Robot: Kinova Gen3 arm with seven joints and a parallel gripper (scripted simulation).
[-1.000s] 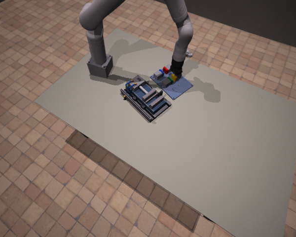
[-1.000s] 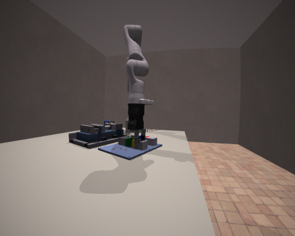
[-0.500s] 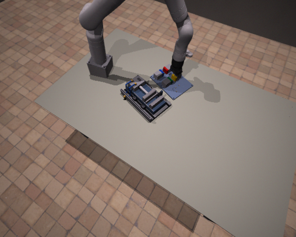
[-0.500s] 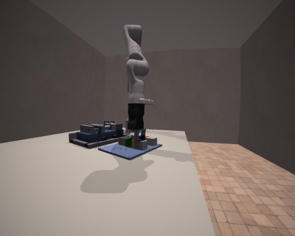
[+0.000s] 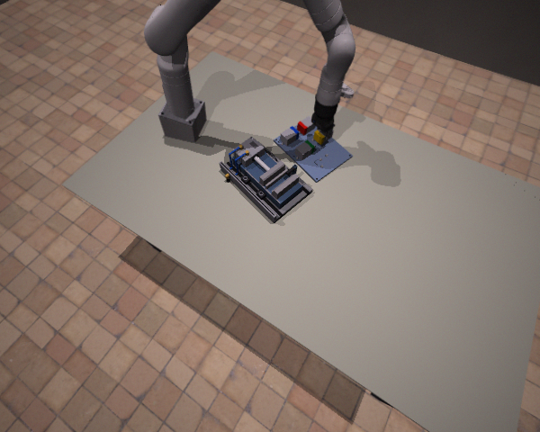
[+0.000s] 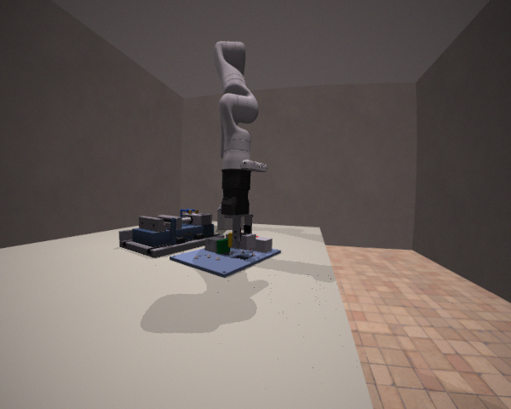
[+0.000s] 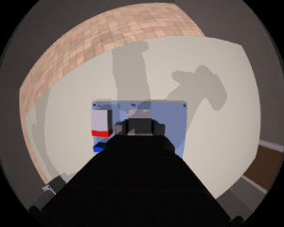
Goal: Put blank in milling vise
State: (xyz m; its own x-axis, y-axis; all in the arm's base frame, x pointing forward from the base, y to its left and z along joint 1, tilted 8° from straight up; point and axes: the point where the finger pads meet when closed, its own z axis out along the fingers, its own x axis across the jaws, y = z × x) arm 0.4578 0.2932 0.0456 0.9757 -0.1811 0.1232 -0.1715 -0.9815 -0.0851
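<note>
Now: the blue plate 1 cm behind my hand, 4 cm to the right of it and 7 cm below it. Also, from my hand: green-ended blank 2 cm behind, 9 cm to the right, 5 cm below; then red-ended blank 9 cm behind, 1 cm to the left, 5 cm below; then yellow-ended blank 2 cm below.
</note>
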